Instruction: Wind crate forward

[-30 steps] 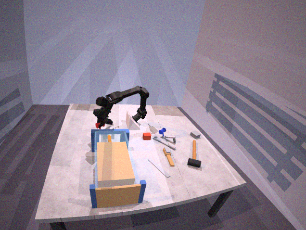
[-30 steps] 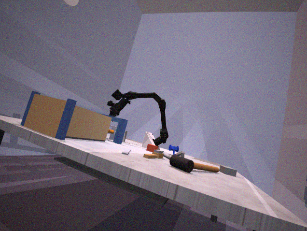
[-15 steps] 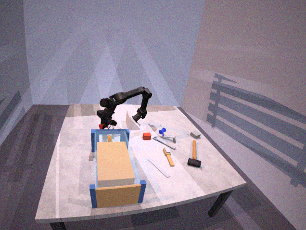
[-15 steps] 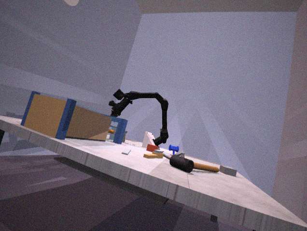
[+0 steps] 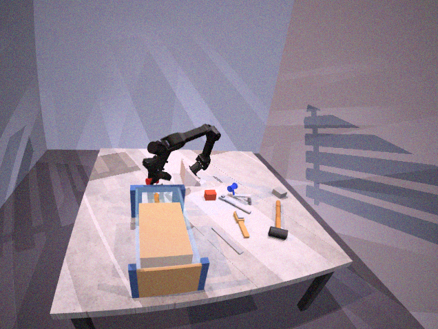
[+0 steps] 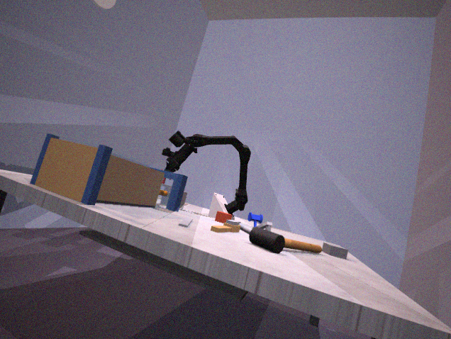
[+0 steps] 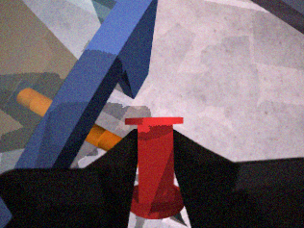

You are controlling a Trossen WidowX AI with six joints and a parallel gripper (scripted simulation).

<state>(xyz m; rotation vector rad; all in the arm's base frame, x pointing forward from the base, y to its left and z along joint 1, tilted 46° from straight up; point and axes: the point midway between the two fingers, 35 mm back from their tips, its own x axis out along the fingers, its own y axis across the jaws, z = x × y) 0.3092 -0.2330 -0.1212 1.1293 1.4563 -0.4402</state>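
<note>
Right now my gripper tip is 5 cm past the winch handle, 3 cm above it and 2 cm to the right of it. The rest, counted from my gripper tip: red winch handle grip: 1 cm to the left, 1 cm behind; pale winch body: 12 cm behind, 10 cm below, 2 cm to the left; clear-panelled cubby: 30 cm ahead, 6 cm to the left, 2 cm below.
</note>
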